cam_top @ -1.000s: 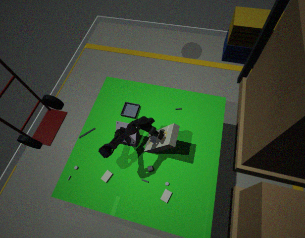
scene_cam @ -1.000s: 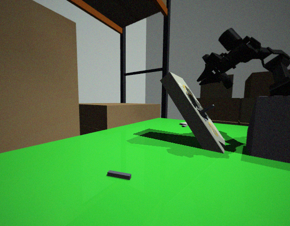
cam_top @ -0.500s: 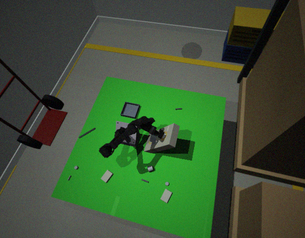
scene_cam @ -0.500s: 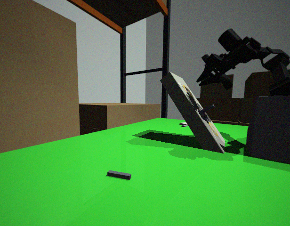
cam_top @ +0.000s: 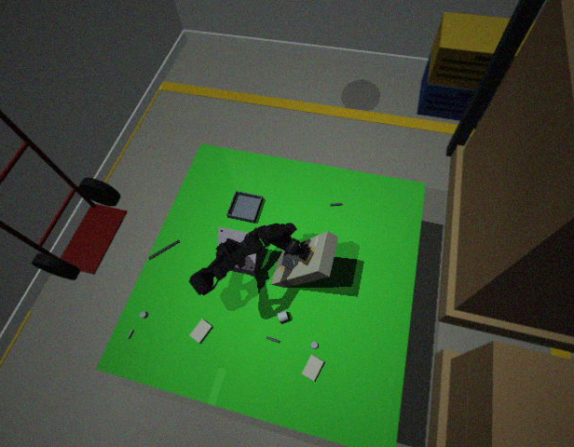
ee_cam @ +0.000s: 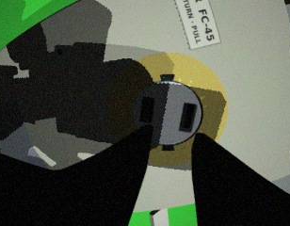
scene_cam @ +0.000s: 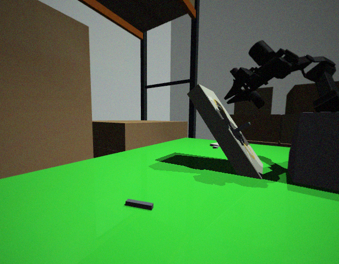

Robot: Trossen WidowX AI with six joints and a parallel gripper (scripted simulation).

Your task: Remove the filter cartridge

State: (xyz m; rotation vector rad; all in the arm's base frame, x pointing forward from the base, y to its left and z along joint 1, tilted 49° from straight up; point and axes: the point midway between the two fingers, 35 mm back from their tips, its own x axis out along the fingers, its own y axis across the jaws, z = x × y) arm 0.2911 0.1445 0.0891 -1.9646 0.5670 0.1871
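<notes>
My gripper tip is now 4 cm short of the white round filter cartridge and 3 cm above it. From my gripper tip the other things lie so: square tray: 41 cm behind, 25 cm to the left, 25 cm below; then grey service panel: 1 cm behind, 10 cm below; then grey ledge: 6 cm behind, 1 cm to the right, 12 cm below.
</notes>
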